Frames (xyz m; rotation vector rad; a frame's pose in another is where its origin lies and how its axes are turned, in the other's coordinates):
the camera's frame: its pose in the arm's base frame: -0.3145 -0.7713 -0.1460 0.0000 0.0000 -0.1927
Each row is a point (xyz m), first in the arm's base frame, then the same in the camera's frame.
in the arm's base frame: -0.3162 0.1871 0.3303
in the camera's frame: -0.1852 0.9403 0.4763
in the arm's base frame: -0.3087 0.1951 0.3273
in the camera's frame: -0.1794 0.9496 0.4733
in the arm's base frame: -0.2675 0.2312 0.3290
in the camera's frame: -0.1459 0.9929 0.4750
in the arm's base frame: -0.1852 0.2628 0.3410
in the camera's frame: -0.0711 1.0397 0.4870
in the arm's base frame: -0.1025 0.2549 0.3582
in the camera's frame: 0.0115 1.0478 0.5042
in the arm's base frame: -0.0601 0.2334 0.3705
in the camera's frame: 0.0573 1.0348 0.5165
